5 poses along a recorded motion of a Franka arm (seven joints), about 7 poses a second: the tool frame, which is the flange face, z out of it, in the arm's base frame.
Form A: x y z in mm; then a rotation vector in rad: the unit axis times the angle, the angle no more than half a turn.
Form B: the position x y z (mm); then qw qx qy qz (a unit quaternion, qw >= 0). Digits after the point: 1 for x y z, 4 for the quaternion.
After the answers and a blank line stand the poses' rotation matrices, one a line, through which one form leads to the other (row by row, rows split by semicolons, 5 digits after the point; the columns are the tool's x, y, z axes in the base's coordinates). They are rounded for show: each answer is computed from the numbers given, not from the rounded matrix.
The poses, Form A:
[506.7, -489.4, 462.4, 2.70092, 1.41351, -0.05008]
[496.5, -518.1, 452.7, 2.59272, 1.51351, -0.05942]
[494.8, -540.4, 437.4, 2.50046, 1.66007, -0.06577]
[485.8, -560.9, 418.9, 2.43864, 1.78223, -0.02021]
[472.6, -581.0, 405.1, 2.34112, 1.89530, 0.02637]
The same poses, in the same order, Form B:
[506.7, -489.4, 462.4, 0.0464, 0.8849, 0.4631, -0.0164]
[496.5, -518.1, 452.7, 0.0694, 0.8614, 0.5028, -0.0197]
[494.8, -540.4, 437.4, 0.0697, 0.8309, 0.5516, -0.0219]
[485.8, -560.9, 418.9, 0.0605, 0.8059, 0.5890, -0.0067]
[472.6, -581.0, 405.1, 0.0646, 0.7756, 0.6279, 0.0087]

0.57050 0.82118 0.01390; 0.81814 -0.56674 -0.09724; -0.07198 0.06684 -0.99516
0.49355 0.86898 0.03576; 0.86351 -0.48470 -0.13936; -0.10377 0.09966 -0.98960
0.39046 0.91973 0.04058; 0.91363 -0.38169 -0.13994; -0.11322 0.09172 -0.98933
0.30618 0.95005 0.06048; 0.94844 -0.29895 -0.10535; -0.08201 0.08962 -0.99259
0.21138 0.97281 0.09470; 0.97506 -0.20318 -0.08927; -0.06760 0.11121 -0.99150

